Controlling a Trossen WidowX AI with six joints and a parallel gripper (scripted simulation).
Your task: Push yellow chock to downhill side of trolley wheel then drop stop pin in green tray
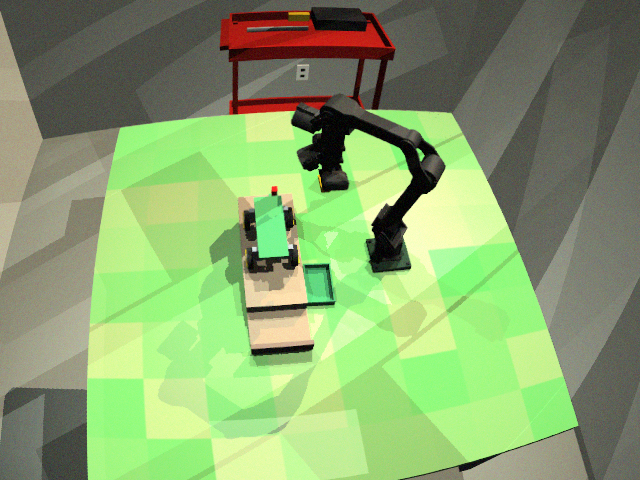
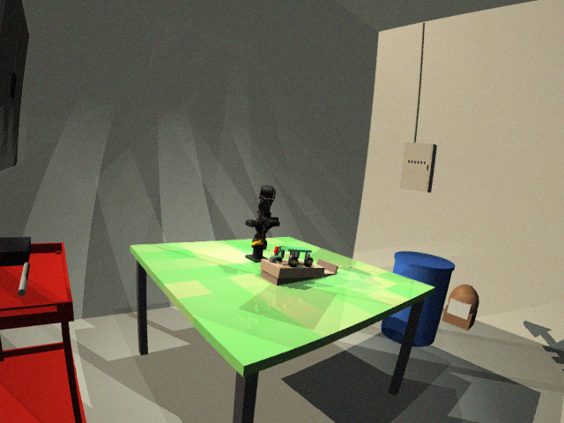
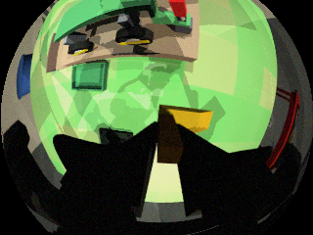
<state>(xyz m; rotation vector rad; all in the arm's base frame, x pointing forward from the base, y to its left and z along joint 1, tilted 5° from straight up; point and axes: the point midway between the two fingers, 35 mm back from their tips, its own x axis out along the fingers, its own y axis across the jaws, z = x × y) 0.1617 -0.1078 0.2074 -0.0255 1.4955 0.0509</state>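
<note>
The red-headed stop pin is 13 cm ahead of my gripper tip and 4 cm below it. From my gripper tip the other things lie so: trolley: 15 cm ahead, 11 cm to the left, 6 cm below; then yellow chock: 2 cm to the right, 1 cm below; then brown ramp: 15 cm ahead, 13 cm below, 12 cm to the left.
</note>
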